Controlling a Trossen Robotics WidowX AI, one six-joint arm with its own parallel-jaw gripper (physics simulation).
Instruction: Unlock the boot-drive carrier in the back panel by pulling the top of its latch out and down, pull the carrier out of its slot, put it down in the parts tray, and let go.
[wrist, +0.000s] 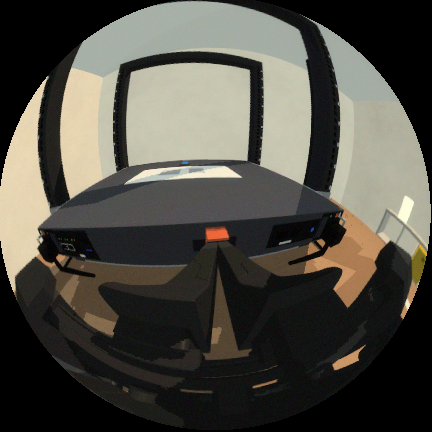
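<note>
The dark server chassis (175, 205) lies ahead, its back panel (150, 242) facing me. The orange latch (217, 234) of the boot-drive carrier shows at the middle of the panel, in front of a dark recess. My gripper (215, 241) is shut and empty. Its fingertips meet right at the lower edge of the orange latch, with the orange showing just above them. The fingers hide the lower part of the latch and most of the carrier; whether they touch it I cannot tell. I cannot make out the parts tray.
Black units with handles and cables (334, 235) (49, 248) stick out at both ends of the panel. Black rack posts (322, 115) (52, 125) stand at both sides. A pale-framed holder (384, 224) and a yellow part (420, 265) are at the far right.
</note>
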